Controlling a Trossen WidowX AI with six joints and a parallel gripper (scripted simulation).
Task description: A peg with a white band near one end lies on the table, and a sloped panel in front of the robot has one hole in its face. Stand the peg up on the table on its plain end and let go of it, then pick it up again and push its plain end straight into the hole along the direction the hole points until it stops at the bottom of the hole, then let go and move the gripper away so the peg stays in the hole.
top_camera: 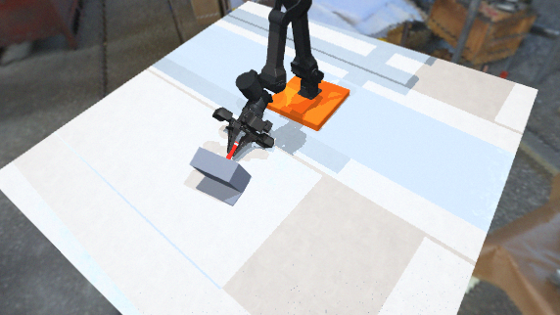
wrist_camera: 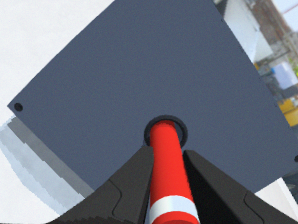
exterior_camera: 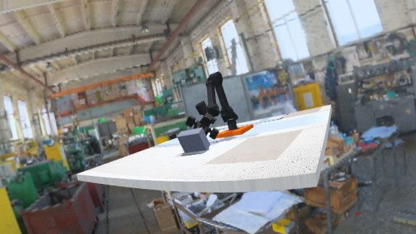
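Now: gripper tip 5 cm short of the panel, 1 cm to the right of it and 2 cm above it. Round my gripper tip: red peg (2 cm behind, 1 cm above).
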